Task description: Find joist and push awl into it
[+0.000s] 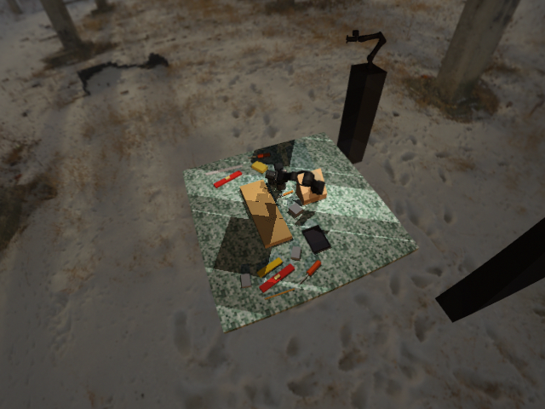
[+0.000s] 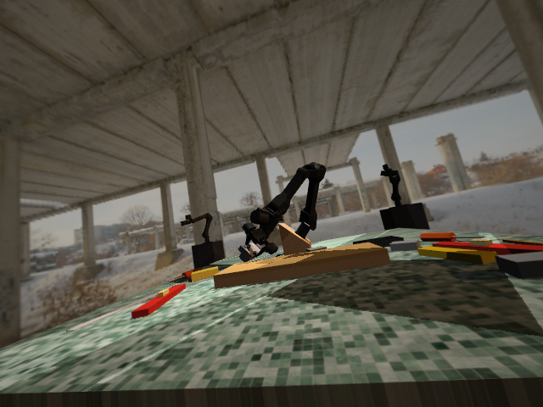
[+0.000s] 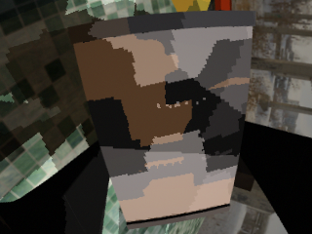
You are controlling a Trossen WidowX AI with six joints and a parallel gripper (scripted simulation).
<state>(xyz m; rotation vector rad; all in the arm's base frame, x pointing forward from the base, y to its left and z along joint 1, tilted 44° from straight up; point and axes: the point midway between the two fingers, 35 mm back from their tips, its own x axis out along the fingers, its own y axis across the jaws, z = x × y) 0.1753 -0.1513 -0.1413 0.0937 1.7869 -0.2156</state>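
My gripper tip is now 130 mm to the right of the orange-handled awl, 60 mm above it and 20 mm short of it. Also, from my gripper tip: yellow block (200 mm to the right, 80 mm ahead, 50 mm below); then stud finder (20 mm to the right, 20 mm below, 10 mm ahead); then black tray (550 mm to the left, 50 mm below, 10 mm behind).
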